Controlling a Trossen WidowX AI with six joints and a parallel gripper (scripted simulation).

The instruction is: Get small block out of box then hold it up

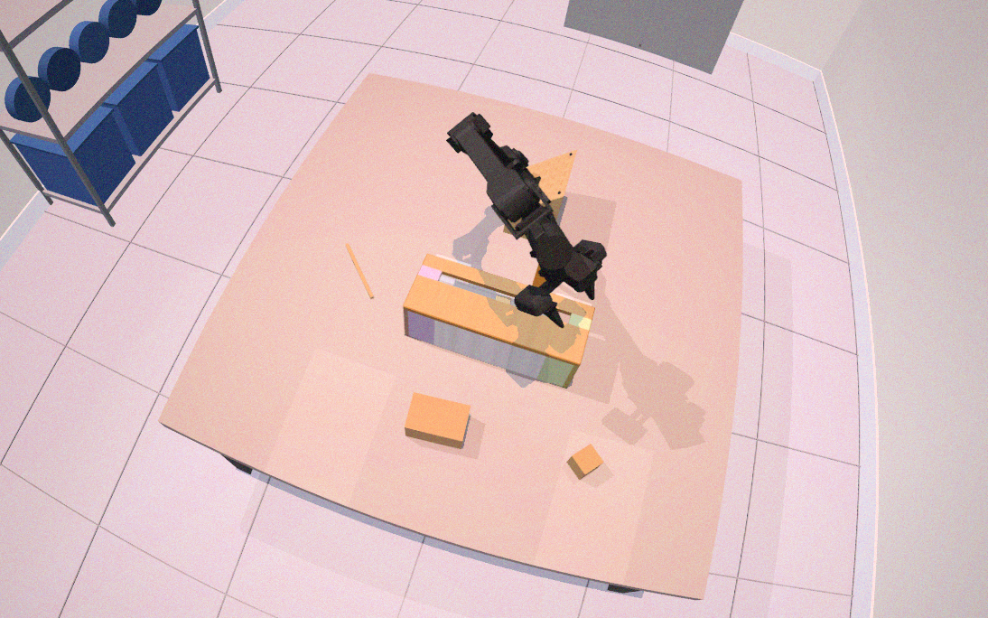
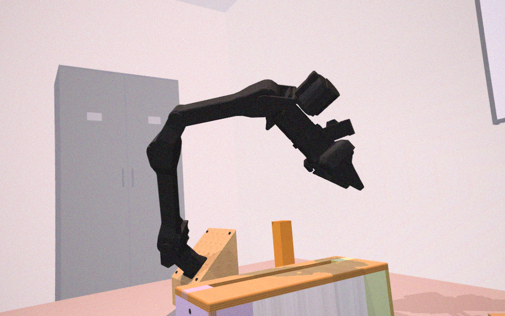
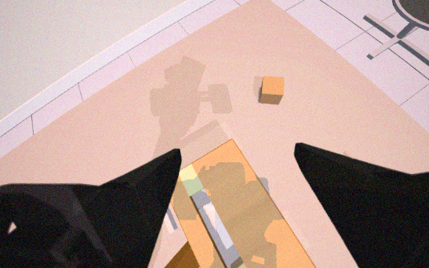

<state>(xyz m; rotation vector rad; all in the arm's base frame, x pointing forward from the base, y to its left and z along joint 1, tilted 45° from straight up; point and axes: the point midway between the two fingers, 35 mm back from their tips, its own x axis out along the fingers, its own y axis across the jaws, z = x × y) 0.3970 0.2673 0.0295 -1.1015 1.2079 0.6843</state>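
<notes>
Now: the box 90 mm behind my gripper tip, 150 mm to the right of it and 220 mm below it. The rest, counted from my gripper tip: orange cube (180 mm ahead, 130 mm to the left, 250 mm below); then thin stick (90 mm behind, 510 mm to the right, 280 mm below); then flat orange slab (200 mm ahead, 190 mm to the right, 250 mm below).
</notes>
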